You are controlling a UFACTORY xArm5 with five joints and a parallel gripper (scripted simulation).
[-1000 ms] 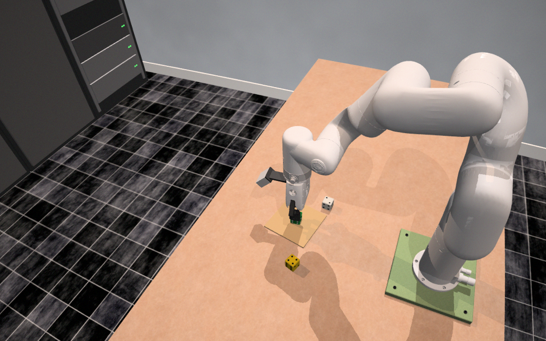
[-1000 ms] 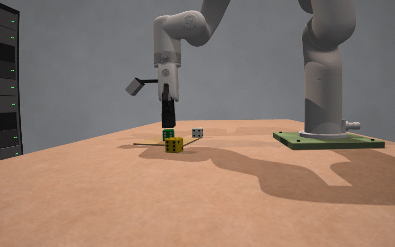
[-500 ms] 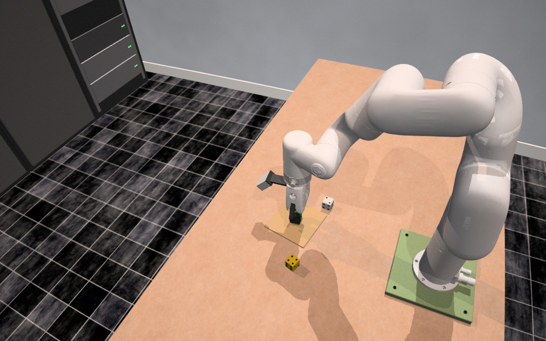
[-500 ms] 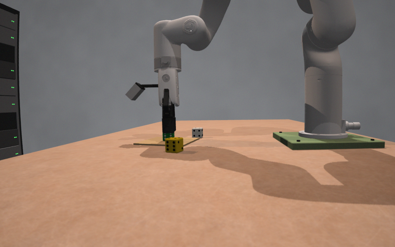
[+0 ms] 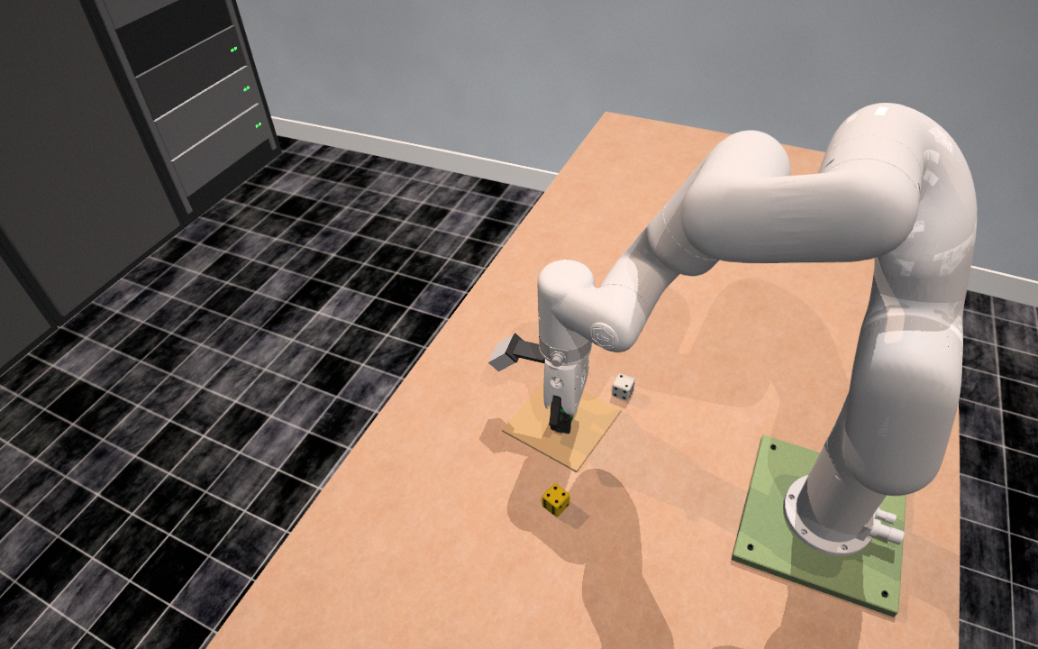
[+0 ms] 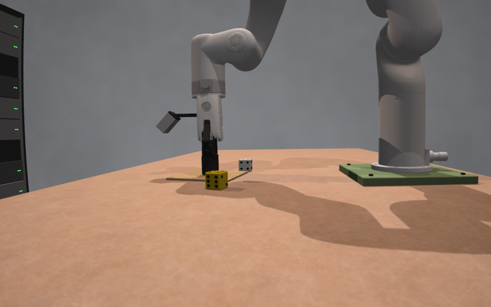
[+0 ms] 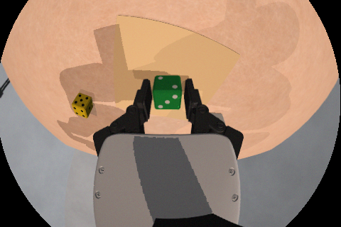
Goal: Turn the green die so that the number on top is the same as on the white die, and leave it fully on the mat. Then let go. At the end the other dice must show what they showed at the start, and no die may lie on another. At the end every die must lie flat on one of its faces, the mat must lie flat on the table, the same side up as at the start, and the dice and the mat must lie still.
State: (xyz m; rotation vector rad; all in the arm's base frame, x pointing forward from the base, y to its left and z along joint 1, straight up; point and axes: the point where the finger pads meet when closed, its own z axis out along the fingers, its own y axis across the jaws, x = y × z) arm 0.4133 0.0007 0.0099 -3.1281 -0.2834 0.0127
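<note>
Right now the green die is 1 cm below my hand. Round my hand: tan mat: 2 cm below; white die: 6 cm behind, 10 cm to the right, 1 cm below; yellow die: 5 cm behind, 14 cm to the left, 1 cm below.
</note>
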